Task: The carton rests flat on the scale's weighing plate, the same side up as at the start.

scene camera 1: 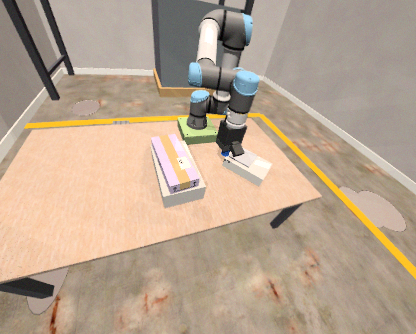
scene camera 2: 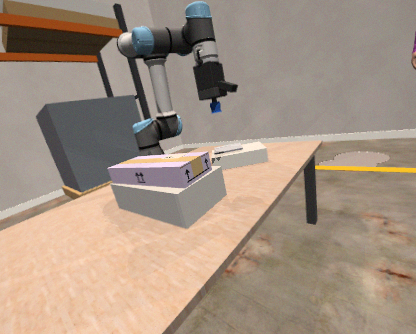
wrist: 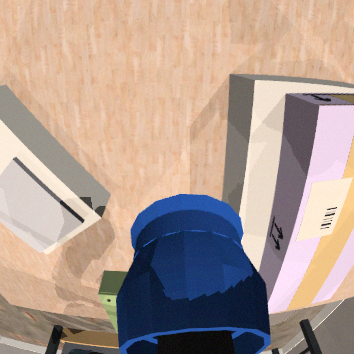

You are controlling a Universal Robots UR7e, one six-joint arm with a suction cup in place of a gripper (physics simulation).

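The lilac carton, with orange tape and a label on top, lies flat on a long pale block. Arrows show on its sides. The white scale stands apart from the block, and its grey weighing plate is bare. My blue suction cup is off and open, hanging above the table with nothing on it. In the wrist view the scale is left of it and the carton right.
A wooden table bears everything. The arm's green base stands at its back edge. A dark grey cabinet stands behind, near a rack with an orange beam.
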